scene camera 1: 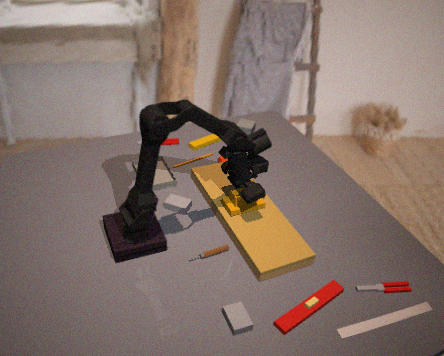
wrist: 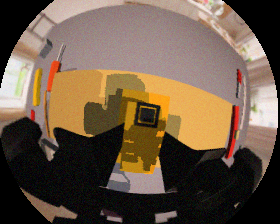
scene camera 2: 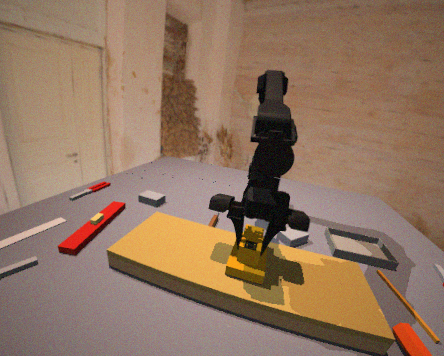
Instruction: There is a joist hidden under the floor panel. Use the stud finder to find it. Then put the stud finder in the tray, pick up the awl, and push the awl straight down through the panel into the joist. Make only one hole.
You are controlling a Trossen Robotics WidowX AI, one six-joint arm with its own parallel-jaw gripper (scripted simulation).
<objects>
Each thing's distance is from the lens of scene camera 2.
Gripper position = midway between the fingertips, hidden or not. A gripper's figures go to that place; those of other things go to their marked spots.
my gripper [scene camera 2: 249, 252]: 42 cm
stud finder [scene camera 2: 246, 264]: 39 cm
red level [scene camera 2: 73, 244]: 54 cm
The marked spots on the stud finder and the red level are 38 cm apart.
</objects>
